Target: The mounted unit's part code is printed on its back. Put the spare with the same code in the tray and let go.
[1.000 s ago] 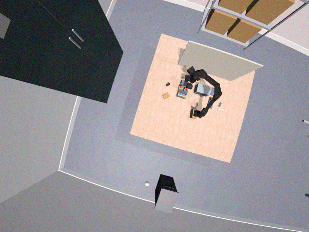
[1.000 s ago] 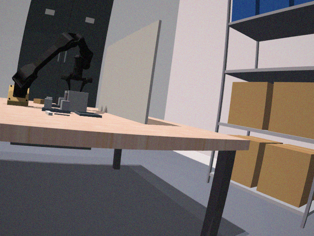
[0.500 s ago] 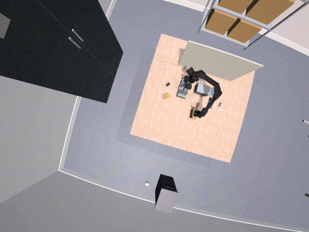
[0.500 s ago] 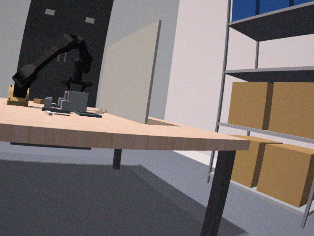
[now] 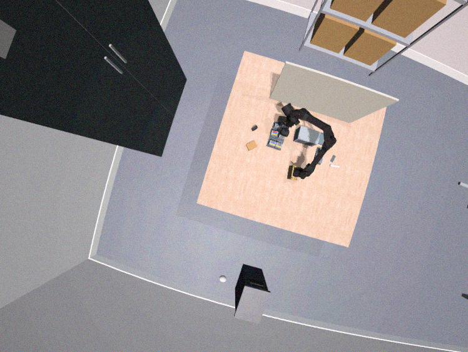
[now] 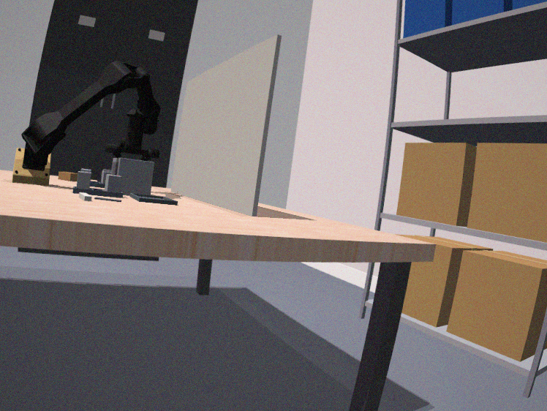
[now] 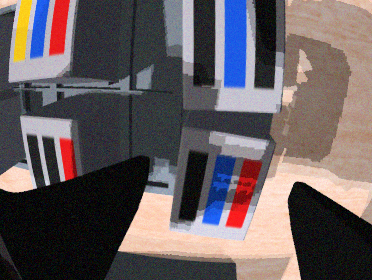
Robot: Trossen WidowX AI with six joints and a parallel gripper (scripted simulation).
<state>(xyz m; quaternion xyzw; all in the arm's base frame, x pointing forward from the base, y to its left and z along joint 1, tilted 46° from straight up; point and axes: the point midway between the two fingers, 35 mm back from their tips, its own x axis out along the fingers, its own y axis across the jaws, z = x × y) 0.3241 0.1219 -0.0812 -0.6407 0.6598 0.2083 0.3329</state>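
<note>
Now: the grey spare block 10 mm below my gripper tip. The rest, counted from my gripper tip: grey mounted unit (40 mm behind, 170 mm to the right); then spares rack (70 mm behind, 30 mm to the left, 40 mm below); then small brown box (190 mm behind, 220 mm to the left, 30 mm below).
</note>
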